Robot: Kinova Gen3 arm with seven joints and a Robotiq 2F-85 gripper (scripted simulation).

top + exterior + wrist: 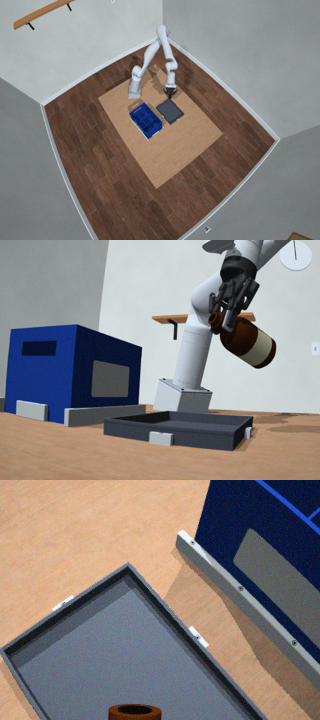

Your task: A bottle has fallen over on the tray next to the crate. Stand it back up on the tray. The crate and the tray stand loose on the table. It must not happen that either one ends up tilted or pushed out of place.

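Now: hand 3 cm past the brown bottle, 3 cm to the right of it and 2 cm above it. Also, from my hand: blue crate 1 cm behind, 32 cm to the right, 12 cm below; tray 5 cm ahead, 4 cm to the right, 19 cm below.
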